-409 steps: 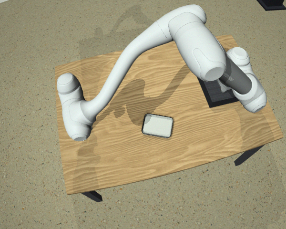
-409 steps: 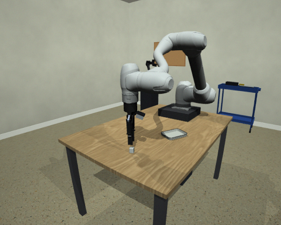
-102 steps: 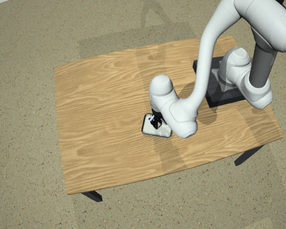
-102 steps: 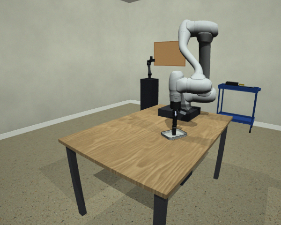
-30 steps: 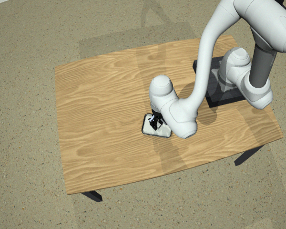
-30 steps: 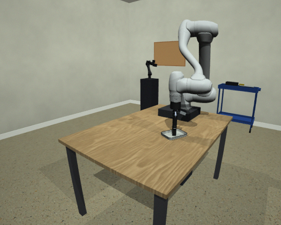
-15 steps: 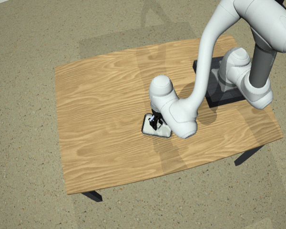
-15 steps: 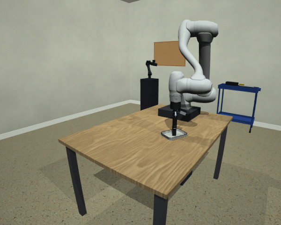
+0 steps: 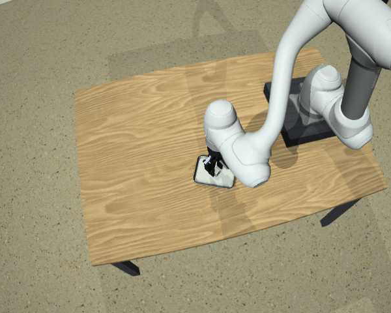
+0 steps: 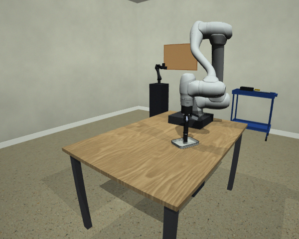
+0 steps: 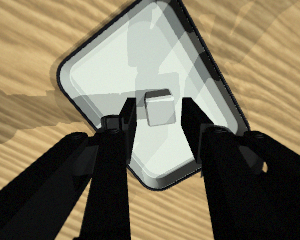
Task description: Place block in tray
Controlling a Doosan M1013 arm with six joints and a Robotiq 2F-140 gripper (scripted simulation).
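Right now the block is 40 mm below my hand. Round my hand: white tray (40 mm below).
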